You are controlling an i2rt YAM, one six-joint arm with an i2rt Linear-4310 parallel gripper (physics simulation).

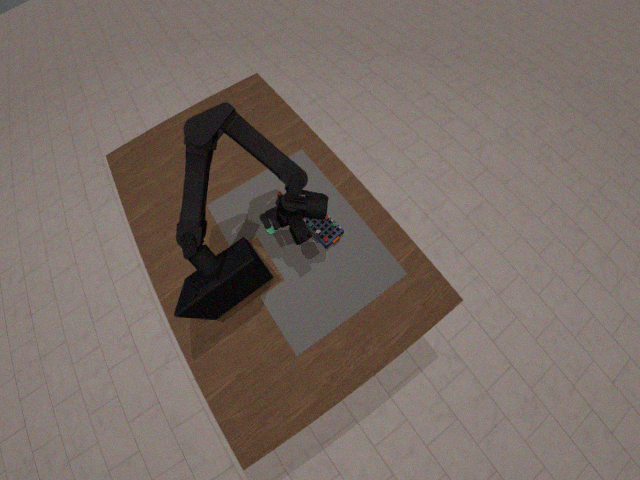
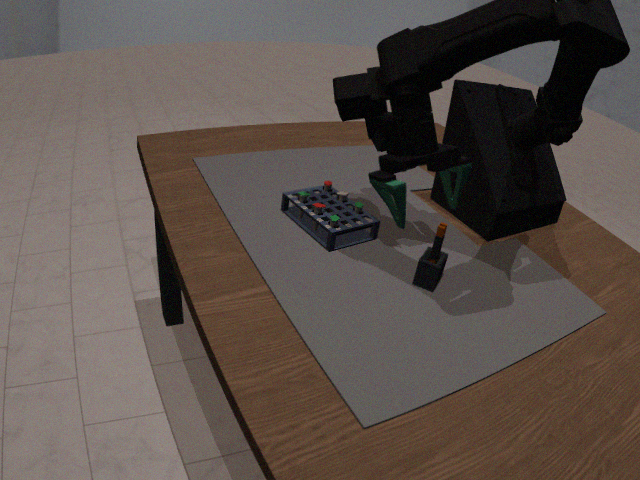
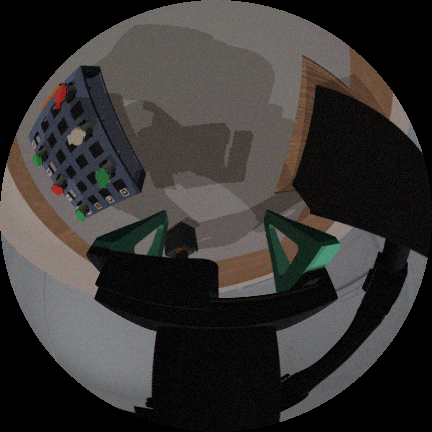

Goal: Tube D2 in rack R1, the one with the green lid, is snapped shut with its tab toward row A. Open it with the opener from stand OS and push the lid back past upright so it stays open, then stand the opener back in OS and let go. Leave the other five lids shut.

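Frame: origin at the arm's base, x ahead, y left, z up, level; metres.
Seen in the pictures: gripper, between the fingertips: (image 2: 428,218) (image 3: 215,215); arm's base, origin of its link: (image 1: 213,271) (image 2: 516,136).
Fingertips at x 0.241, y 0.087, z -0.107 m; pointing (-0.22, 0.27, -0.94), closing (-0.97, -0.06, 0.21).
Observation:
Offsets run from my fingertips to a thing's top centre. Level surfaces: height alone.
Rack R1 {dx +0.121, dy -0.083, dz -0.003 m} (image 1: 329,244) (image 2: 330,241) (image 3: 117,131) is a dark blue grid holding several lidded tubes. Its green lids {dx +0.086, dy -0.057, dz -0.003 m} (image 2: 358,206) (image 3: 103,177) include two more at its edge; I cannot tell which is D2. The lids look shut, but their tabs are too small to read. The opener {dx +0.044, dy +0.085, dz +0.040 m} (image 2: 438,243) (image 3: 181,254) stands tilted in the small dark stand OS {dx +0.044, dy +0.085, dz -0.005 m} (image 2: 429,271) (image 3: 183,237), its orange end upward. My gripper (image 2: 429,217) (image 3: 215,215) is open and empty, its green fingers wide apart above the mat, between the rack and the arm's base. The opener is outside the fingers.
Red lids {dx +0.146, dy -0.064, dz -0.003 m} (image 2: 318,206) (image 3: 57,190) and a white lid {dx +0.094, dy -0.095, dz -0.003 m} (image 2: 342,195) (image 3: 77,136) stand in the same rack. A grey mat {dz -0.045 m} (image 1: 341,294) (image 2: 361,351) lies on the wooden table {dz -0.048 m} (image 1: 361,351) (image 2: 217,310). The black arm base (image 1: 227,284) (image 2: 496,175) stands beside the mat.

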